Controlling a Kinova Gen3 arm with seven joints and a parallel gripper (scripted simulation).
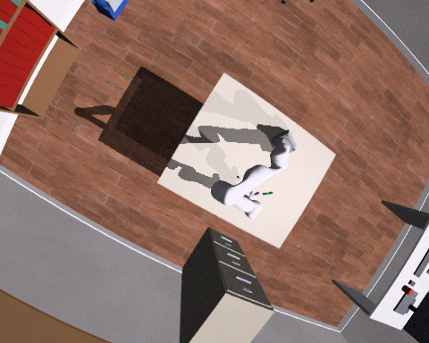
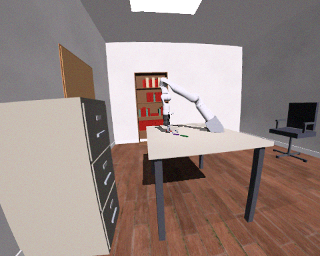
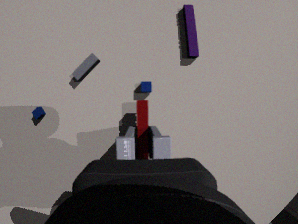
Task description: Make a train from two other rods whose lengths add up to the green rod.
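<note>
The grey rod lies 90 mm behind my hand, 30 mm below it and 10 mm to the left of it. Round my hand: green rod (210 mm to the left, 80 mm behind, 30 mm below); red rod (10 mm below); purple rod (120 mm to the left, 30 mm below, 30 mm behind).
</note>
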